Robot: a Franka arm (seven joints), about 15 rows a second.
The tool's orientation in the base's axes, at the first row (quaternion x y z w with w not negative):
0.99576, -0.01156, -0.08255, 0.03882
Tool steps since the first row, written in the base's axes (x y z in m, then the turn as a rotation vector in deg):
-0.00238, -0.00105, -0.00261, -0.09, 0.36, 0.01
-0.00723, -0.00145, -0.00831, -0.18, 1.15, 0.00
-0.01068, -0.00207, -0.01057, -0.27, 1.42, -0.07
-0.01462, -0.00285, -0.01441, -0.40, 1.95, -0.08
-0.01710, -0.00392, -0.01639, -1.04, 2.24, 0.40
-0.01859, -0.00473, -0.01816, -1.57, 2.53, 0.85
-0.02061, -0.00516, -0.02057, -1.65, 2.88, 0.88
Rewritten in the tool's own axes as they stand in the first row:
-0.00189, 0.00088, 0.00304, -0.10, -0.36, -0.02
-0.00573, 0.00091, 0.00948, -0.21, -1.14, -0.06
-0.00874, 0.00140, 0.01232, -0.30, -1.42, 0.01
-0.01198, 0.00194, 0.01680, -0.44, -1.94, 0.00
-0.01407, 0.00289, 0.01924, -1.16, -2.18, -0.39
-0.01522, 0.00358, 0.02129, -1.76, -2.43, -0.77
-0.01681, 0.00386, 0.02402, -1.86, -2.77, -0.81

